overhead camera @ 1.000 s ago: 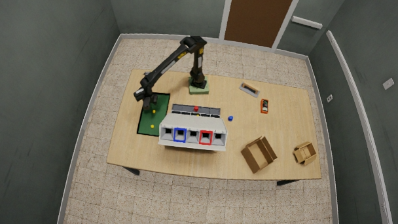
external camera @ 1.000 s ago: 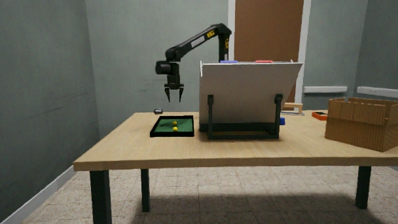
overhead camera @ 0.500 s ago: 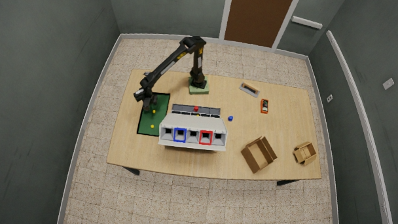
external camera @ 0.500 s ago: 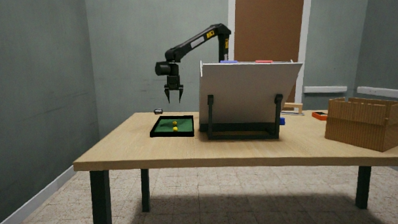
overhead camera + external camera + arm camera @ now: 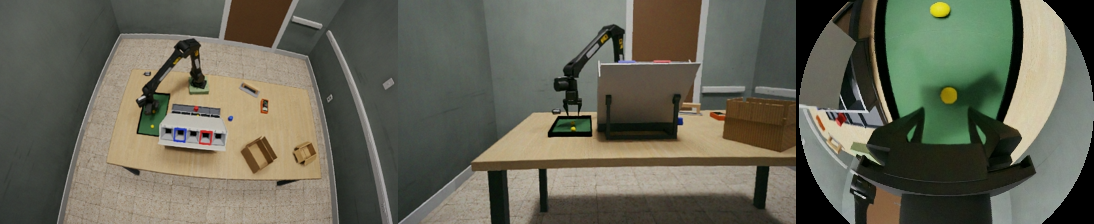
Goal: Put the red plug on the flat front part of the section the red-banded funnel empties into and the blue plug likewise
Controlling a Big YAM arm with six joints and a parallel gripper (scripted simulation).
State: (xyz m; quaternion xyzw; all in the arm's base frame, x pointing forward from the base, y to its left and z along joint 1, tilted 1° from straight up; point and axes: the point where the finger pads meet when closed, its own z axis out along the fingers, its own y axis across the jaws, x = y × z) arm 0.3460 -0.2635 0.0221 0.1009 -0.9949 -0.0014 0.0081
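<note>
The green marble tray is 50 mm below my hand and 10 mm ahead of it. Also, from my hand: cardboard box: 850 mm to the left, 130 mm ahead, 10 mm above; then dark object: 330 mm behind, 220 mm to the right, 40 mm below; then white cover: 350 mm to the left, 150 mm above, 70 mm ahead.
</note>
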